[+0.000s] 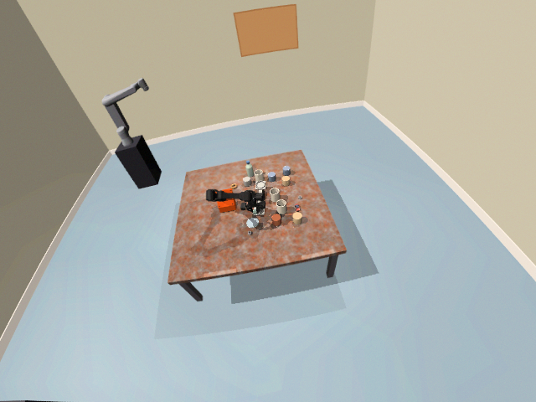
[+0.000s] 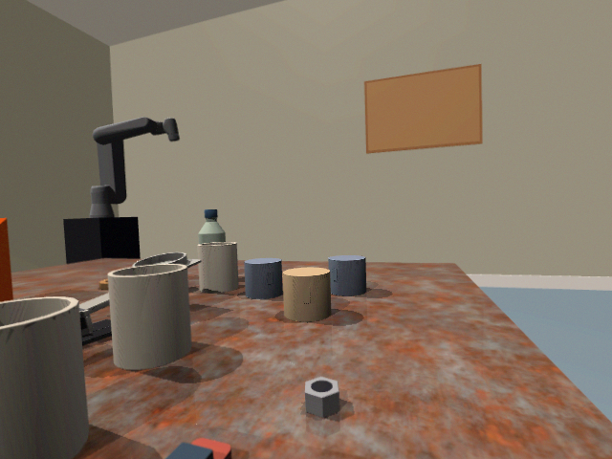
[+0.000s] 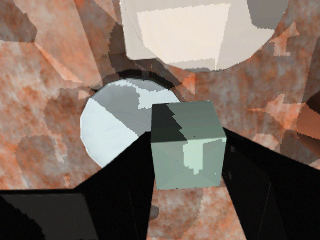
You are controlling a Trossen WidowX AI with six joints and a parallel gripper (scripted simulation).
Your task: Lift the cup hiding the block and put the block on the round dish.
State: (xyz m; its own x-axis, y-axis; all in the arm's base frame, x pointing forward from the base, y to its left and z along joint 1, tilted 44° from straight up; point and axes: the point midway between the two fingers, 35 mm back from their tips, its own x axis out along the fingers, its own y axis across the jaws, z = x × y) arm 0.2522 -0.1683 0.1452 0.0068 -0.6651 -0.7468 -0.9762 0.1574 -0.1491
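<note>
The pale blue round dish lies 40 mm behind my gripper tip, 30 mm to the right of it and 90 mm below it. The rest, counted from my gripper tip: bottle 20 mm ahead, 580 mm to the left, 20 mm above.
</note>
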